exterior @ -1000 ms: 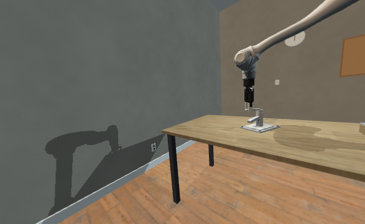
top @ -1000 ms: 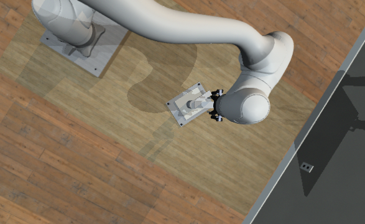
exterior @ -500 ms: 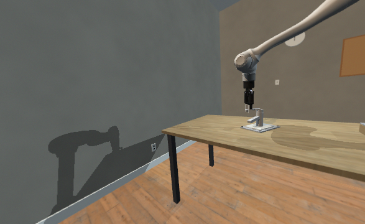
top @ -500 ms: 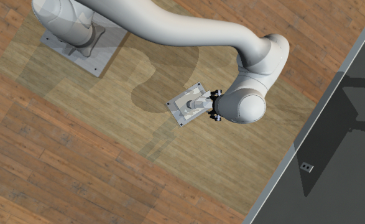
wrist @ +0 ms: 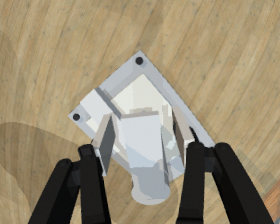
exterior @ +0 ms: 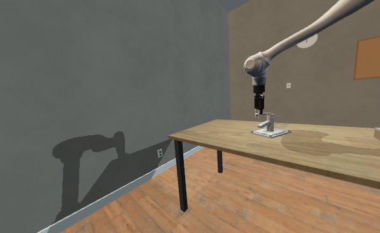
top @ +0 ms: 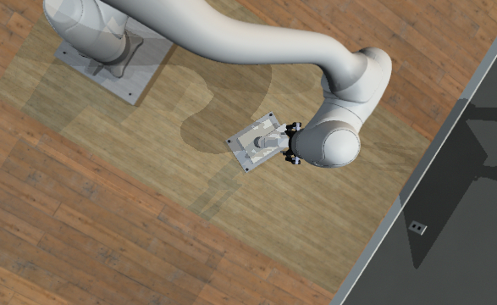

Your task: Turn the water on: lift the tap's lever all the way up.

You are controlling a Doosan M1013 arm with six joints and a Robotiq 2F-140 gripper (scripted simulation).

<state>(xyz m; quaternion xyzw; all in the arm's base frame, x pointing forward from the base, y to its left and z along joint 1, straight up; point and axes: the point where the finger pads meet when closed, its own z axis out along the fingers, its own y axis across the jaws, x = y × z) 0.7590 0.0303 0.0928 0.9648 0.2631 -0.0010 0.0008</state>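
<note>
My gripper is now 3 cm past the lever and 2 cm to the left of it. Also, from my hand: plate: 14 cm below, 7 cm behind, 4 cm to the right; then metal tap: 5 cm below, 5 cm behind, 3 cm to the right.
</note>
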